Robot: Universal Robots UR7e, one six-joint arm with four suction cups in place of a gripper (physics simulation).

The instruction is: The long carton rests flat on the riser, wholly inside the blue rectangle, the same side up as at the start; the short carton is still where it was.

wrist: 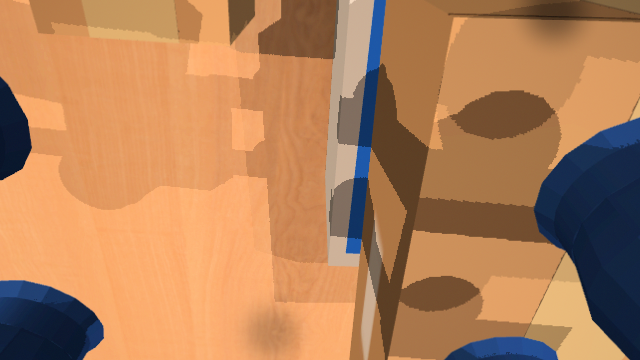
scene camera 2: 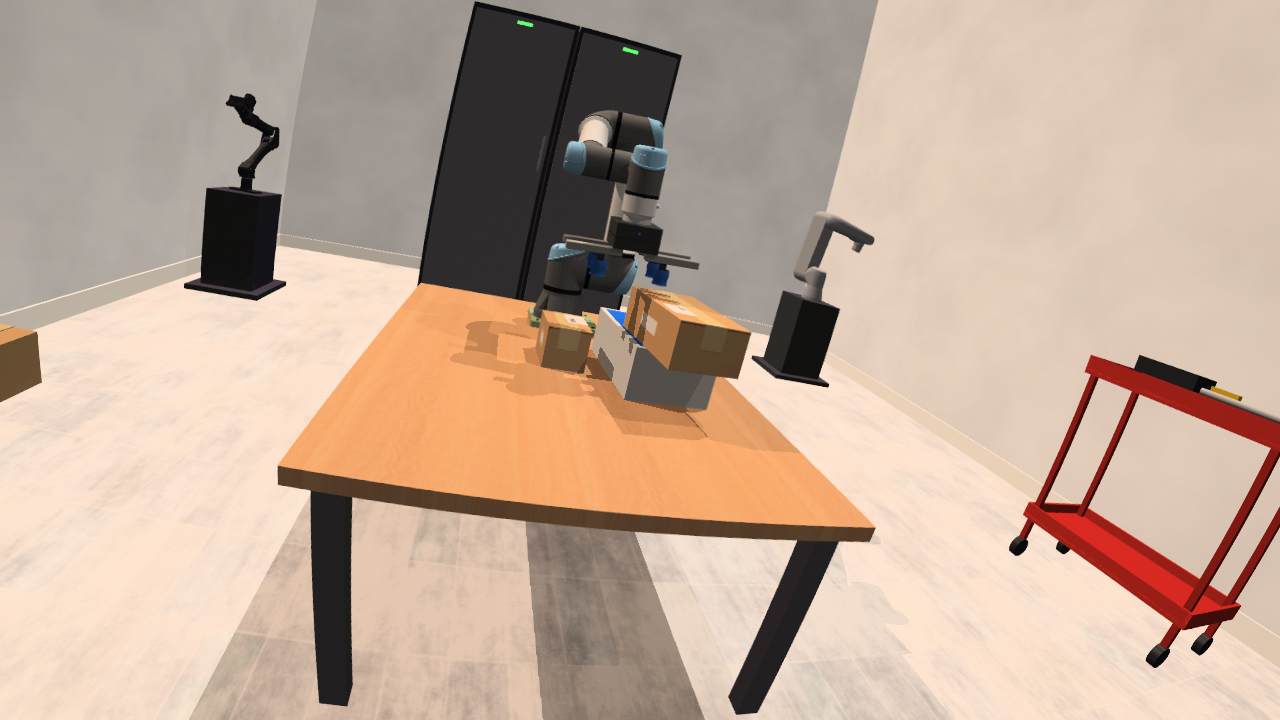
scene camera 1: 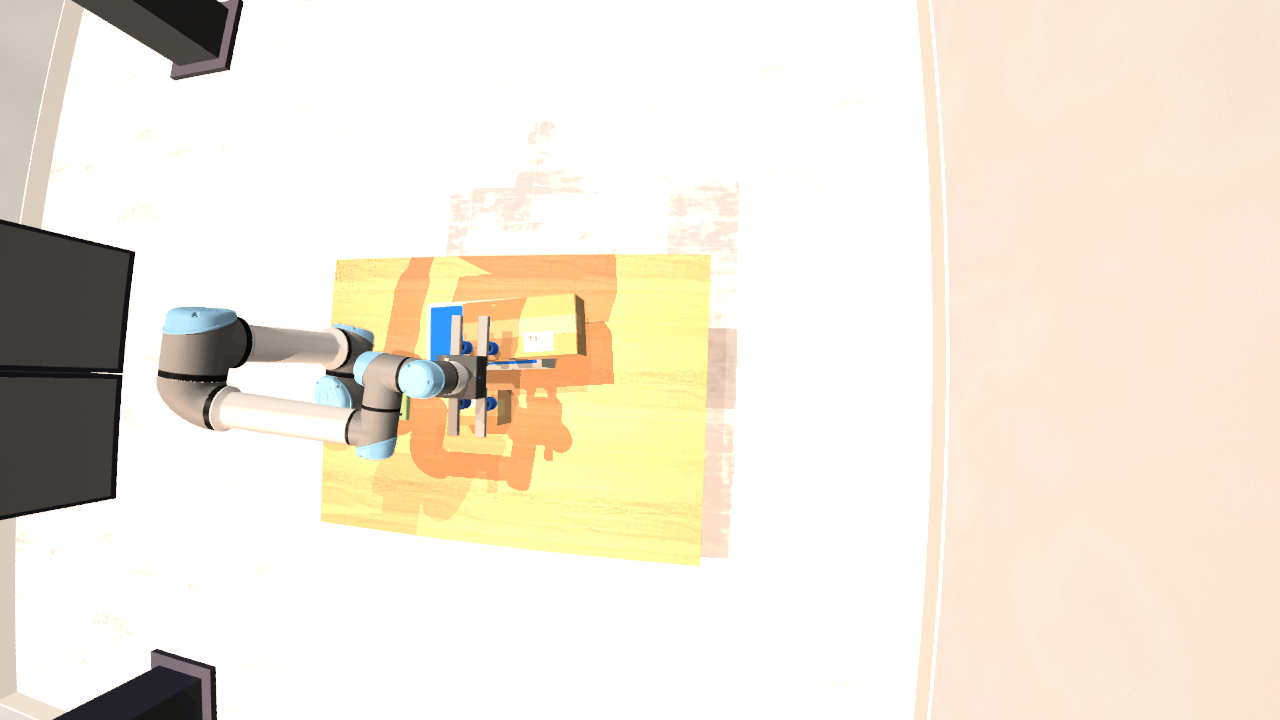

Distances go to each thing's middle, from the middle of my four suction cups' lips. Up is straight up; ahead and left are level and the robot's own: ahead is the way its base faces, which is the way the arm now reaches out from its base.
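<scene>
Long carton (scene camera 2: 685,335): my suction cup 90 mm above it, 90 mm short of it, 130 mm to the right of it. Counted from my suction cup: grey riser (scene camera 2: 638,375), 200 mm below, 70 mm behind, 120 mm to the left; short carton (scene camera 2: 563,341), 210 mm below, 90 mm behind, 100 mm to the right.
</scene>
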